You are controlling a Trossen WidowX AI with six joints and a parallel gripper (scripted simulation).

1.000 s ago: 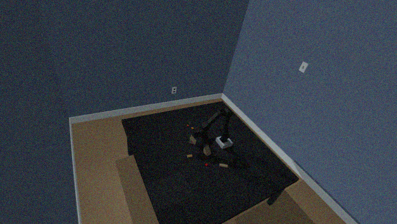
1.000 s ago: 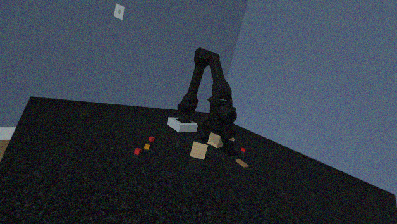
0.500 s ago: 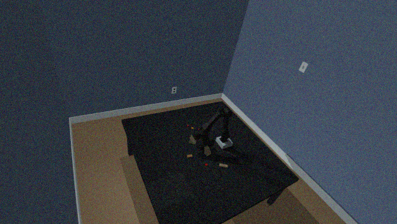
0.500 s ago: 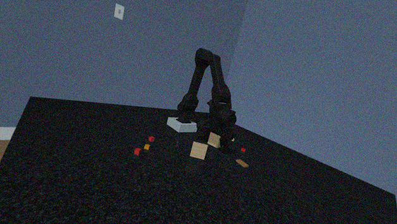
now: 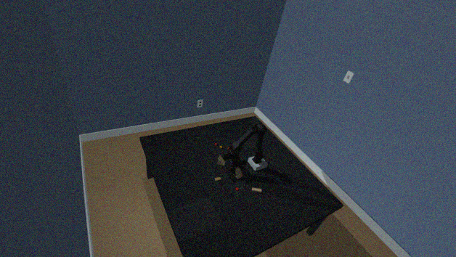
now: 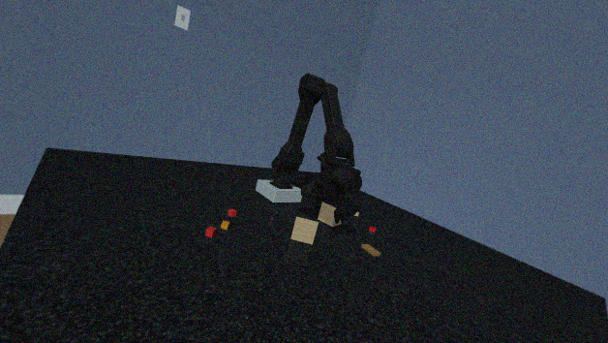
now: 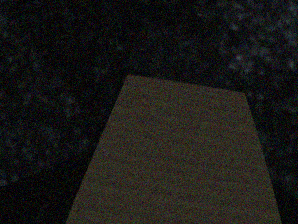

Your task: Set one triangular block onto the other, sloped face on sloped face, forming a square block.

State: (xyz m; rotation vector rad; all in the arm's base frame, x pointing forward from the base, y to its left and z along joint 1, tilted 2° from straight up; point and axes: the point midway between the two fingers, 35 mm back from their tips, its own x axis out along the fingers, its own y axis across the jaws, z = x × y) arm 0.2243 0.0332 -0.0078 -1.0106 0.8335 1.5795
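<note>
My gripper tip is now 80 mm short of the red cube and 130 mm to the right of it. Also, from my gripper tip: tan triangular block: 10 mm to the right, 10 mm above; orange cube: 20 mm behind, 340 mm to the right; thin tan piece: 180 mm ahead, 20 mm to the right, 10 mm below.
</note>
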